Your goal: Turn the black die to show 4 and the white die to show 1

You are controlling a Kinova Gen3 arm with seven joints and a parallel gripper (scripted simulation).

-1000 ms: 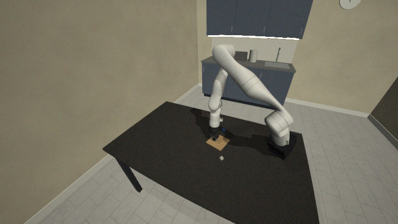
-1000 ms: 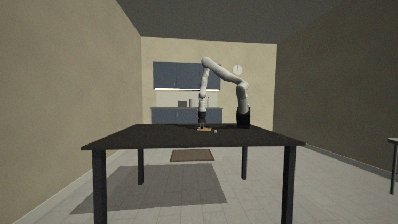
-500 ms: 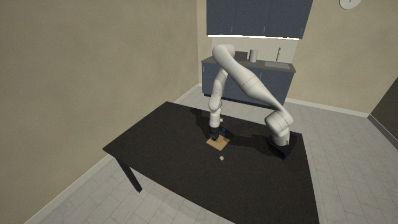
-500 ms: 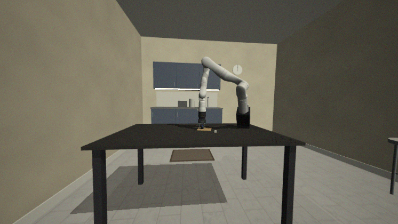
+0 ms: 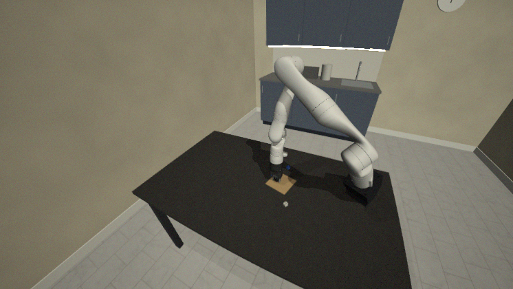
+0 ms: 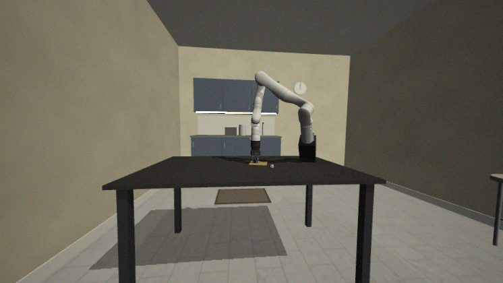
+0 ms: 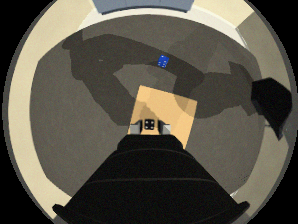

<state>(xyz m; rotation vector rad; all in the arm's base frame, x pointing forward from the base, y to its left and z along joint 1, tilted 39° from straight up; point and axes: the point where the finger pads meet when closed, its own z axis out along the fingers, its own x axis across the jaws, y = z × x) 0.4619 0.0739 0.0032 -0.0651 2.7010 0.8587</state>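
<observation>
Now: the black die 1 cm below my hand. The rest, counted from my hand: white die: 13 cm to the left, 13 cm behind, 2 cm below; then tan mat: 3 cm behind, 2 cm below, 1 cm to the right; then blue die: 15 cm to the right, 2 cm below, 1 cm behind.
</observation>
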